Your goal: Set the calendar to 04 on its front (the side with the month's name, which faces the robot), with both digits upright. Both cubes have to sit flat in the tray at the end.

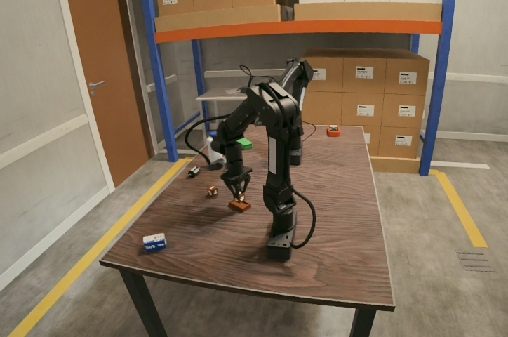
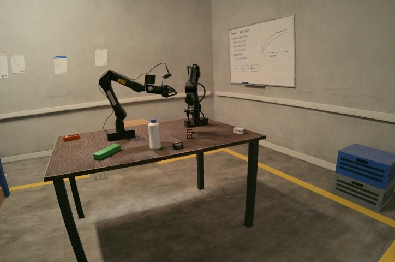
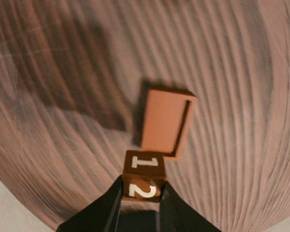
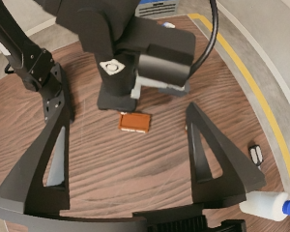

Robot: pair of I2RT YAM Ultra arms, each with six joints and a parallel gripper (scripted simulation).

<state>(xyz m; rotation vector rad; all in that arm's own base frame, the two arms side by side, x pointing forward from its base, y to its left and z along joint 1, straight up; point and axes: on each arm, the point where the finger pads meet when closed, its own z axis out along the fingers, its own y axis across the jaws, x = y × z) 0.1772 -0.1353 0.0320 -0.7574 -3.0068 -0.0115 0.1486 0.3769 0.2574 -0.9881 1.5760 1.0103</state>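
The brown calendar tray lies 10 mm ahead of my left hand, 30 mm to the right of it and 60 mm below it. Also, from my left hand: black item 280 mm ahead, 280 mm to the right, 60 mm below.
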